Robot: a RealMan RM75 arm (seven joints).
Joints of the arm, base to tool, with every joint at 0 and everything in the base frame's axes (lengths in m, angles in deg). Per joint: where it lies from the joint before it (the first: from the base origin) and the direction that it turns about. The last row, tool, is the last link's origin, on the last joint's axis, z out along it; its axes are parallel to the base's.
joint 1: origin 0.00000 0.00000 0.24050 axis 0 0 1
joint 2: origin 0.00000 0.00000 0.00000 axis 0 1 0
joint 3: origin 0.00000 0.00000 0.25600 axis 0 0 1
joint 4: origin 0.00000 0.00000 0.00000 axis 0 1 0
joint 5: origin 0.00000 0.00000 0.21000 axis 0 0 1
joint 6: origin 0.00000 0.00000 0.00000 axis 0 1 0
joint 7: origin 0.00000 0.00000 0.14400 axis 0 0 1
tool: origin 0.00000 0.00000 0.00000
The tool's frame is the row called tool.
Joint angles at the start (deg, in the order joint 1, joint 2, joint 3, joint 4, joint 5, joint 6, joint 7):
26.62 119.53 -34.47 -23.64 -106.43 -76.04 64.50
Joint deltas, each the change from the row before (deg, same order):
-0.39 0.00 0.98 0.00 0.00 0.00 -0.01
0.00 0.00 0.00 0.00 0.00 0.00 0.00
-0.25 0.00 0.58 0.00 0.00 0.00 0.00
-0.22 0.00 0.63 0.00 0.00 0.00 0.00
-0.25 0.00 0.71 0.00 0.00 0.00 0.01
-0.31 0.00 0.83 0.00 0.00 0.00 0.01
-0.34 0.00 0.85 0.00 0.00 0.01 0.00
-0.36 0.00 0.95 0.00 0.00 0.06 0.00
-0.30 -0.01 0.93 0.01 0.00 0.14 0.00
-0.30 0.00 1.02 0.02 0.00 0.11 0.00
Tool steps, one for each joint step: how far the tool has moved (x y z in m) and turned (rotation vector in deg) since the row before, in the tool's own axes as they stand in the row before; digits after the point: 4 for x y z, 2 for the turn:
0.0013 -0.0017 -0.0033 0.94 -0.48 0.60
0.0000 0.0000 0.0000 0.00 0.00 0.00
0.0009 -0.0010 -0.0021 0.57 -0.28 0.37
0.0006 -0.0011 -0.0020 0.59 -0.32 0.37
0.0007 -0.0013 -0.0023 0.67 -0.35 0.42
0.0009 -0.0015 -0.0028 0.79 -0.41 0.50
0.0011 -0.0016 -0.0030 0.84 -0.40 0.52
0.0012 -0.0019 -0.0033 0.97 -0.44 0.56
0.0009 -0.0022 -0.0030 1.00 -0.40 0.51
0.0008 -0.0022 -0.0031 1.03 -0.47 0.56

